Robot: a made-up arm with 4 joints.
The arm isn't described. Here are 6 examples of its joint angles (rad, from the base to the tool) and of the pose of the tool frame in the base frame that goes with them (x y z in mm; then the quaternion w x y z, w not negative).
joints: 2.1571 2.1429 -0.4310 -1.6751
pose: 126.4 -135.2 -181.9 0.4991 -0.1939 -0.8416 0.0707
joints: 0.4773 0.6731 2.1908 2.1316
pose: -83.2 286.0 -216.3 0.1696 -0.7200 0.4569 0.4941
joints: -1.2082 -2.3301 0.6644 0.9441
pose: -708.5 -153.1 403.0 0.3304 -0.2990 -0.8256 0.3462
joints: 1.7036 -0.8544 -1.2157 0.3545
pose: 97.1 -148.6 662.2 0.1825 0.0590 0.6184 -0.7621
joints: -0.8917 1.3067 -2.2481 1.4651
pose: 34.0 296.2 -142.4 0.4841 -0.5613 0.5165 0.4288
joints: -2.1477 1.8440 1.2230 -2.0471
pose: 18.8 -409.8 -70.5 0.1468 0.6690 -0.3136 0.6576
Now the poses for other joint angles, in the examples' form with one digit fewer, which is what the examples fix.
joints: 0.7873 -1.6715 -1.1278 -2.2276
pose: 399 176 421 0.688 0.318 0.648 0.076
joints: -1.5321 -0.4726 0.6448 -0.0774
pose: 40 -309 570 0.586 0.039 -0.378 0.716
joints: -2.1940 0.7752 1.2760 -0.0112
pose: 289 -257 -83 0.537 0.629 0.015 0.562
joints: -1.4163 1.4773 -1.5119 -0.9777
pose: -160 218 -162 0.234 -0.368 -0.602 -0.669
